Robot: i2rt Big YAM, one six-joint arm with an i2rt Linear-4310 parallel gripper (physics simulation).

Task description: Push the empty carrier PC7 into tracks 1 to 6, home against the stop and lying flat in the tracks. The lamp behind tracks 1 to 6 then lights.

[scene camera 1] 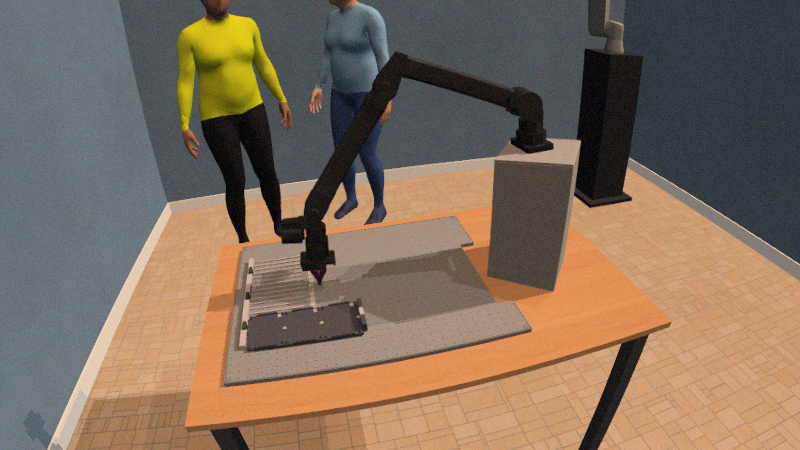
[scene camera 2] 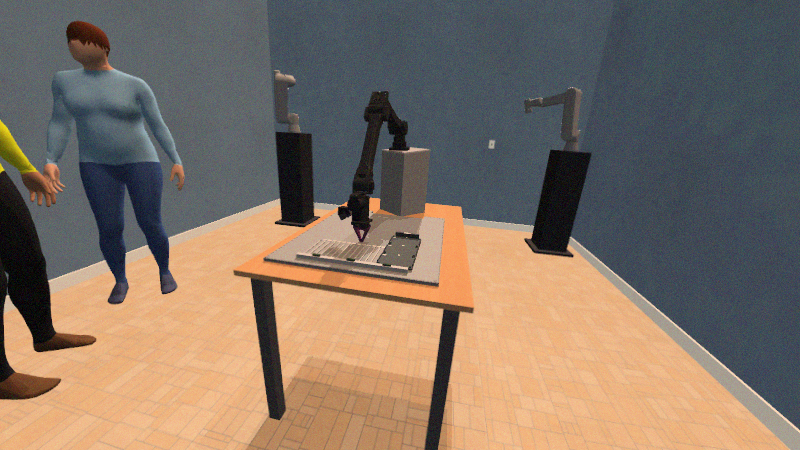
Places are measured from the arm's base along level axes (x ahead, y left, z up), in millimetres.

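Where they show: gripper, fingertip midpoint: (scene camera 1: 319, 284) (scene camera 2: 361, 242); arm's base, link origin: (scene camera 1: 531, 145) (scene camera 2: 399, 149).
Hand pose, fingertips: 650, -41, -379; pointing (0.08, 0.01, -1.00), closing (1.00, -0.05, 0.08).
Observation:
Each offset is from my fingertips to the centre of the thing, as dx, dy, dz. Level surfaces: height alone.
The dark flat carrier @(+56, +189, +15) (scene camera 1: 304, 330) (scene camera 2: 400, 251) lies over the tracks at the near side of the board in scene camera 1. It looks flat, with its left end at or very near the white stop bar (scene camera 1: 246, 309) (scene camera 2: 330, 260); any small gap cannot be told. Its raised end piece is on the right. White parallel tracks (scene camera 1: 279, 291) (scene camera 2: 342, 250) show beside it. A small dark green lamp @(+225, +163, +19) (scene camera 1: 244, 325) is on the bar behind the carrier; no clear glow shows. My gripper (scene camera 1: 319, 279) (scene camera 2: 361, 239) is shut and empty, above the tracks' open end, apart from the carrier.
The grey perforated board @(dz +0) (scene camera 1: 419, 335) (scene camera 2: 431, 240) lies on the wooden table @(dz -13) (scene camera 1: 391, 386) (scene camera 2: 453, 263). The grey pedestal (scene camera 1: 528, 223) (scene camera 2: 394, 181) carries my arm at the far end. Two people stand beyond the table in scene camera 1.

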